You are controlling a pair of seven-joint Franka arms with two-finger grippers.
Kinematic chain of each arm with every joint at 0, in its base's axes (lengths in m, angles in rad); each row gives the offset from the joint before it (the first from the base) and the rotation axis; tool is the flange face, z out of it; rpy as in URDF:
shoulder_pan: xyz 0 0 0.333 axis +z
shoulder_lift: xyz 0 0 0 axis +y
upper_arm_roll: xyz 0 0 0.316 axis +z
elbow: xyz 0.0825 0 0 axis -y
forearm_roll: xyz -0.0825 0 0.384 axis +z
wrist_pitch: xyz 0 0 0 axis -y
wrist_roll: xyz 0.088 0 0 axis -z
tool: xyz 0 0 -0.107 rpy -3.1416 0 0
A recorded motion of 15 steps. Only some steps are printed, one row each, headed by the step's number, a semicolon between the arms.
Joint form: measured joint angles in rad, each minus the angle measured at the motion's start. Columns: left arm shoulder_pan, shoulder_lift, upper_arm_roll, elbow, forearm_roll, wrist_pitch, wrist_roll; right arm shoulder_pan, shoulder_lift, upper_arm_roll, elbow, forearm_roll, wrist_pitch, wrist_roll.
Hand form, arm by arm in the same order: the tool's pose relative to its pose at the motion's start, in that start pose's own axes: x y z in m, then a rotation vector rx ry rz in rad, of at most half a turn. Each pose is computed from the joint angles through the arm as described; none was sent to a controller.
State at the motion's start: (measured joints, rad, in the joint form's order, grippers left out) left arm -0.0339 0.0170 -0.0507 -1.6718 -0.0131 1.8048 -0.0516; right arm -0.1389 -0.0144 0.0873 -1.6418 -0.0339 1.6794 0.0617
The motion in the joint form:
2: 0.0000 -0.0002 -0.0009 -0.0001 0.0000 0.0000 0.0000; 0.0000 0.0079 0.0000 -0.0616 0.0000 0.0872 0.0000
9: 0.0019 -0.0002 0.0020 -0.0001 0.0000 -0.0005 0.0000; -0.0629 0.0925 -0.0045 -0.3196 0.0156 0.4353 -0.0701
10: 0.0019 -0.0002 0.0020 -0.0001 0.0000 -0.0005 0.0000; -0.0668 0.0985 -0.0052 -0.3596 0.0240 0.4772 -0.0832
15: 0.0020 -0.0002 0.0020 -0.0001 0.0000 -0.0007 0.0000; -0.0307 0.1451 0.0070 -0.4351 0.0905 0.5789 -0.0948
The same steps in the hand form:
2: -0.0001 0.0005 -0.0001 -0.0001 0.0001 0.0009; 0.0061 -0.0014 0.0264 0.0021 0.0177 -0.0023
9: 0.0000 -0.0022 -0.0001 0.0005 -0.0003 -0.0039; 0.0148 0.0313 0.1689 0.0218 0.0216 -0.0073
10: 0.0000 -0.0022 -0.0001 0.0005 -0.0003 -0.0039; 0.0102 0.0328 0.1871 0.0294 0.0176 -0.0119
15: 0.0000 -0.0023 0.0000 0.0005 -0.0005 -0.0040; 0.0022 0.0016 0.2377 0.0896 -0.0024 -0.0300

